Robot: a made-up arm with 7 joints. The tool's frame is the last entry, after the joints. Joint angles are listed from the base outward.
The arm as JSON. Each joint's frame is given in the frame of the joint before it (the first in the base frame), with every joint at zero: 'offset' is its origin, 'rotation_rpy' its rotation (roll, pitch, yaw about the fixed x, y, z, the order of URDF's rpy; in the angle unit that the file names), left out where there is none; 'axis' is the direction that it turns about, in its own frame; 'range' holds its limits. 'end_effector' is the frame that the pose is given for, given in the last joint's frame.
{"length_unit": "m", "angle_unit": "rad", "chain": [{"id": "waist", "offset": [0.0, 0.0, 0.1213], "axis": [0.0, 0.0, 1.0], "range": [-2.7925, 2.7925]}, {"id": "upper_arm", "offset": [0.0, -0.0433, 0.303], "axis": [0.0, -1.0, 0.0], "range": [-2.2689, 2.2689]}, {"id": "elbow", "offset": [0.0, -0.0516, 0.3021], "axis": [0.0, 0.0, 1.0], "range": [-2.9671, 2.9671]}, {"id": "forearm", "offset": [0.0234, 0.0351, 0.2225], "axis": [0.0, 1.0, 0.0], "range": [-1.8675, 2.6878]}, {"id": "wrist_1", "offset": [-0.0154, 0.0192, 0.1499], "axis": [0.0, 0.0, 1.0], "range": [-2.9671, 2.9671]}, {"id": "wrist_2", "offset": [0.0, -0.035, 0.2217], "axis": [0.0, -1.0, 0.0], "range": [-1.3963, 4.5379]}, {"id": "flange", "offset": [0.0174, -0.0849, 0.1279], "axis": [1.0, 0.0, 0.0], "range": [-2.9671, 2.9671]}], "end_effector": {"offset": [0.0, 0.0, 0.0], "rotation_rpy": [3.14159, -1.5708, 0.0]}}
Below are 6 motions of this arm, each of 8 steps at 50 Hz.
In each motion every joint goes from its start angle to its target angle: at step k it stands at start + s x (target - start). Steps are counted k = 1, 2, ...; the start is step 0. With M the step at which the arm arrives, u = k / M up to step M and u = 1 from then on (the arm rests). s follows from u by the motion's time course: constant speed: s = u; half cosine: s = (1 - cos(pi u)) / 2; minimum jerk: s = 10 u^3 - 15 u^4 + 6 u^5.
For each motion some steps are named. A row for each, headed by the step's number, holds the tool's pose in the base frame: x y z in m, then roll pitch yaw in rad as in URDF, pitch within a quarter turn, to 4 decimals.
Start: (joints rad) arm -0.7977 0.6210 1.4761 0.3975 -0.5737 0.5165 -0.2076
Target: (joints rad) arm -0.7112 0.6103 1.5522 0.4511 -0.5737 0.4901 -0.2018
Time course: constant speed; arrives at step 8
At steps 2, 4, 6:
2: -0.3975 0.4082 1.2750 1.0458 -0.5083 2.2420
4: -0.3994 0.4039 1.2749 1.0754 -0.5134 2.2533
6: -0.4014 0.3998 1.2744 1.1050 -0.5179 2.2644

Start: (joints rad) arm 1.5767 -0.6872 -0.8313 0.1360 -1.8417 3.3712 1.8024
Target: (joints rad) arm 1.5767 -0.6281 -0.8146 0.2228 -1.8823 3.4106 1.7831
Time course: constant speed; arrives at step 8
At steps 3, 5, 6, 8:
3: -0.0088 0.4923 1.0383 2.6055 -0.5299 -3.0783
5: -0.0047 0.4872 1.0452 2.6144 -0.5337 -3.0888
6: -0.0027 0.4846 1.0485 2.6189 -0.5356 -3.0940
8: 0.0014 0.4793 1.0551 2.6282 -0.5396 -3.1043

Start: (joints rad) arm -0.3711 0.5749 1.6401 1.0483 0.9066 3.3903 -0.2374
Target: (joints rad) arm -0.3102 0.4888 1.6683 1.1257 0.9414 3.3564 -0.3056
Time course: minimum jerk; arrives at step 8
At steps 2, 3, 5, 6, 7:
2: -0.2285 0.2836 0.8971 -0.4821 0.5271 -1.9398
3: -0.2242 0.2789 0.8981 -0.5065 0.5006 -1.9494
5: -0.2128 0.2671 0.9001 -0.5652 0.4290 -1.9680
6: -0.2085 0.2627 0.9007 -0.5858 0.4009 -1.9728
7: -0.2062 0.2606 0.9009 -0.5959 0.3864 -1.9748

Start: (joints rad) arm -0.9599 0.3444 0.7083 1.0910 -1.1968 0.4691 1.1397
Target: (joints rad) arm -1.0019 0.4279 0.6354 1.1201 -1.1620 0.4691 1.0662
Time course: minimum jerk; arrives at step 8
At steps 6, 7, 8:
6: 0.1100 0.1698 1.3385 -0.6693 -1.2125 2.5062
7: 0.1071 0.1717 1.3381 -0.6594 -1.2122 2.4871
8: 0.1066 0.1720 1.3380 -0.6576 -1.2121 2.4836

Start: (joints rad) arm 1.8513 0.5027 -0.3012 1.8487 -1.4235 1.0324 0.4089
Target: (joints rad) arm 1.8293 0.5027 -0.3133 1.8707 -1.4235 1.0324 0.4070
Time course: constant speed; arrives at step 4
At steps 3, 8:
3: 0.0624 0.2188 1.1430 1.5558 -0.7566 2.6016
8: 0.0648 0.2201 1.1407 1.5637 -0.7544 2.5889

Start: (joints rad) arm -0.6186 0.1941 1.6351 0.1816 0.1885 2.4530 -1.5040
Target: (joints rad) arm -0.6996 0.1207 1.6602 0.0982 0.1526 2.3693 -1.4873
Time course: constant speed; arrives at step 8
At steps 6, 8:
6: -0.1032 -0.0766 1.2517 -0.6594 0.1647 2.7705
8: -0.0982 -0.0909 1.2532 -0.6641 0.1540 2.7506

